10 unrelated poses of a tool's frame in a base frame.
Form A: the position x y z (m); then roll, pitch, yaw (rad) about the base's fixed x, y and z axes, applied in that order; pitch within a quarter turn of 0, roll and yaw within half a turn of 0.
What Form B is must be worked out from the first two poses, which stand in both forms.
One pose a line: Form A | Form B
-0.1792 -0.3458 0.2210 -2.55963 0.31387 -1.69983 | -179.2 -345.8 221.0 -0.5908 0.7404 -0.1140 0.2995
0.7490 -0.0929 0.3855 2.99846 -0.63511 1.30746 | 749.0 -92.9 385.5 -0.7658 -0.5585 -0.2885 0.1355
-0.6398 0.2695 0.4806 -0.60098 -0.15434 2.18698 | -639.8 269.5 480.6 -0.0702 -0.2960 0.8354 0.4578
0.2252 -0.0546 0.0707 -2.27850 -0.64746 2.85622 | 225.2 -54.6 70.7 0.0092 -0.8713 0.3514 0.3424
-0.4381 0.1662 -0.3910 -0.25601 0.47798 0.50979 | -438.1 166.2 -391.0 -0.1792 0.1959 0.2722 0.9249
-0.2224 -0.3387 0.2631 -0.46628 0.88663 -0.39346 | -222.4 -338.7 263.1 -0.1231 0.4501 -0.0746 0.8813
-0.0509 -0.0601 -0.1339 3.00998 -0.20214 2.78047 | -50.9 -60.1 -133.9 -0.1848 -0.9754 -0.0824 0.0873
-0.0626 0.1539 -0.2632 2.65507 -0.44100 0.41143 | -62.6 153.9 -263.2 0.9379 0.1419 0.2558 0.1867
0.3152 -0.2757 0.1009 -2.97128 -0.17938 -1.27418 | 315.2 -275.7 100.9 -0.8022 0.5842 -0.1221 0.0150
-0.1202 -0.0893 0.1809 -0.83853 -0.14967 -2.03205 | -120.2 -89.3 180.9 -0.2719 0.3091 -0.7903 0.4539
